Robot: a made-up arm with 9 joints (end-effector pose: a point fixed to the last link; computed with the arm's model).
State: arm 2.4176 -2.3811 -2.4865 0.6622 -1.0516 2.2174 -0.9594 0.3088 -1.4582
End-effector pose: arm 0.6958 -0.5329 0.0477 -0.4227 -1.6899 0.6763
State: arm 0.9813 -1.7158 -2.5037 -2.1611 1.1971 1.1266 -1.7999 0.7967 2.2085
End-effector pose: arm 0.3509 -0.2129 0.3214 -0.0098 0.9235 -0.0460
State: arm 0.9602 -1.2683 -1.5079 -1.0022 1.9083 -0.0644 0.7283 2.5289 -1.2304
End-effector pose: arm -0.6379 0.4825 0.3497 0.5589 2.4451 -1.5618
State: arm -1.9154 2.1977 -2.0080 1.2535 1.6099 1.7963 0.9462 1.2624 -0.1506
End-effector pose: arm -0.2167 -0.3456 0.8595 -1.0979 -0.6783 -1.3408
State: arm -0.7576 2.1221 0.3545 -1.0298 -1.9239 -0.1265 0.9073 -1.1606 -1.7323
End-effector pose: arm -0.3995 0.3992 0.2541 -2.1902 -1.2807 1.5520
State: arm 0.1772 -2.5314 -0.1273 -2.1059 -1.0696 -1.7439 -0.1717 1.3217 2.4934
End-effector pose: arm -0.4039 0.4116 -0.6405 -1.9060 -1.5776 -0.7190
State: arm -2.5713 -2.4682 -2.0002 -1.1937 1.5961 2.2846 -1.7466 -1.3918 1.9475
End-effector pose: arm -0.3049 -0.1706 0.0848 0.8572 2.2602 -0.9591
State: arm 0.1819 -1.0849 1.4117 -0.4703 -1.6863 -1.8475 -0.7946 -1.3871 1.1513
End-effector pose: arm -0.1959 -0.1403 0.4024 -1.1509 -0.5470 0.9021
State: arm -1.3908 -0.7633 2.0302 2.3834 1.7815 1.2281 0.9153 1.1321 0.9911
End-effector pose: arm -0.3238 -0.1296 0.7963 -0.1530 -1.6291 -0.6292
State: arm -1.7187 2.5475 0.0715 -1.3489 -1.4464 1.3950 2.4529 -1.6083 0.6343
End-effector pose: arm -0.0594 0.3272 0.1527 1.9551 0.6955 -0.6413
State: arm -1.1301 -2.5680 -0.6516 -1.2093 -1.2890 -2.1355 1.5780 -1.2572 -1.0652
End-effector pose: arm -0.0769 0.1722 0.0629 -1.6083 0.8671 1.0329
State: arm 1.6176 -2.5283 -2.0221 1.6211 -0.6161 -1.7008 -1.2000 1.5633 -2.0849
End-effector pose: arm -0.2819 0.4017 -0.3232 -2.3924 0.7083 -1.7564
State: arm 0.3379 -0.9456 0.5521 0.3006 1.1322 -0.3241 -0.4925 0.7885 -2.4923
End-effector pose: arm -0.3888 0.1617 -0.2748 1.3648 -1.3238 -0.1594
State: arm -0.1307 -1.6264 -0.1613 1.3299 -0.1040 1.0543 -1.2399 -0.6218 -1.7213
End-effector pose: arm 0.1157 -0.2067 0.2267 -1.1283 2.1554 1.2740
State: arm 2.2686 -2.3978 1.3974 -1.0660 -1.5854 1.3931 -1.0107 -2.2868 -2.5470
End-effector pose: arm -0.0385 0.1828 -0.2701 1.7818 1.3026 0.8042
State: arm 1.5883 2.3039 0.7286 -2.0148 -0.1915 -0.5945 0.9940 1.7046 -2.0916
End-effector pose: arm 0.0918 -0.6030 -0.2565 -1.3051 -1.7723 -0.7261
